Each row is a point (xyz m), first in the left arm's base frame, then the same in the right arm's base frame.
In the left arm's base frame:
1: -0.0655 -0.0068 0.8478
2: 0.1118 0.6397 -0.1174
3: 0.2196 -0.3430 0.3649
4: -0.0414 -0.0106 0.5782
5: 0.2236 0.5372 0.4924
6: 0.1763 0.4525 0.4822
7: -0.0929 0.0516 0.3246
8: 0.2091 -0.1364 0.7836
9: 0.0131 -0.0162 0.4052
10: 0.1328 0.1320 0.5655
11: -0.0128 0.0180 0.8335
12: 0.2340 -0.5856 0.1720
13: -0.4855 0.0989 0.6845
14: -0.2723 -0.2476 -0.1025
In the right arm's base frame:
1: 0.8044 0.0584 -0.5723
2: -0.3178 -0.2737 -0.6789
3: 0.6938 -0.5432 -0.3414
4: 0.6069 -0.0961 -0.4702
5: 0.2215 -0.0973 -0.9489
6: 0.2626 -0.1041 -0.8607
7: 0.3693 -0.1571 -0.3669
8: 0.8741 -0.2357 -0.6430
9: 0.4871 -0.2258 -0.4282
10: 0.5270 -0.1702 -0.6676
11: 0.7842 0.0227 -0.6161
12: 0.7071 -0.7566 -0.1165
13: 0.5606 0.3369 -0.2945
14: 0.2187 -0.3675 0.1201

